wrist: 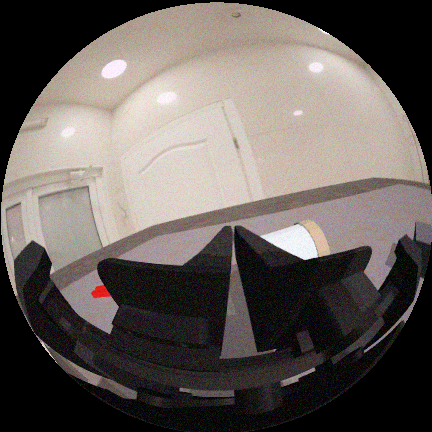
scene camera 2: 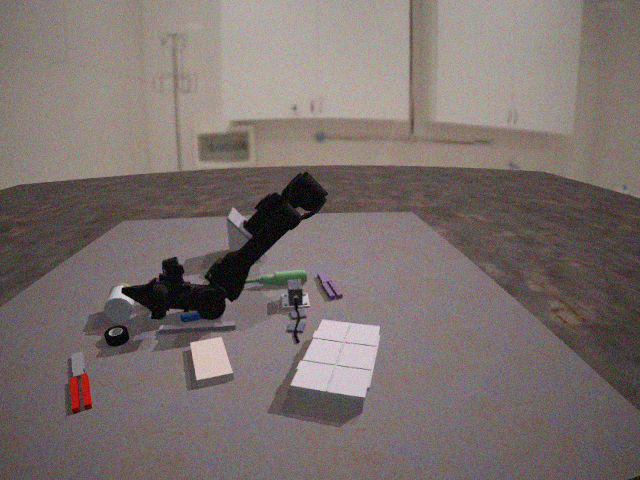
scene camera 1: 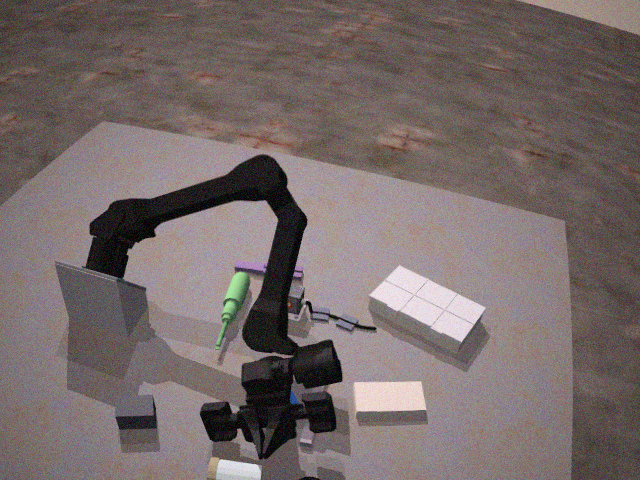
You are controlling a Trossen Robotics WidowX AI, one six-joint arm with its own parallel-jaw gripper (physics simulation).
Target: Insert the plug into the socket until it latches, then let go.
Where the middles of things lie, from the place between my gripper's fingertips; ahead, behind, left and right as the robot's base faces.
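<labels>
The pale jar with tan lid (scene camera 2: pixel 118 308) is 3 cm to the right of my hand, 3 cm behind it and 5 cm below it. Counted from my hand as well, the dark cube (scene camera 1: pixel 138 411) is 5 cm to the left, 6 cm below and 21 cm behind. The tan block (scene camera 1: pixel 372 399) is 15 cm ahead of my hand, 20 cm to the left of it and 7 cm below it, while the green screwdriver (scene camera 1: pixel 237 291) is 15 cm behind my hand, 6 cm below it and 32 cm to the left of it.
</labels>
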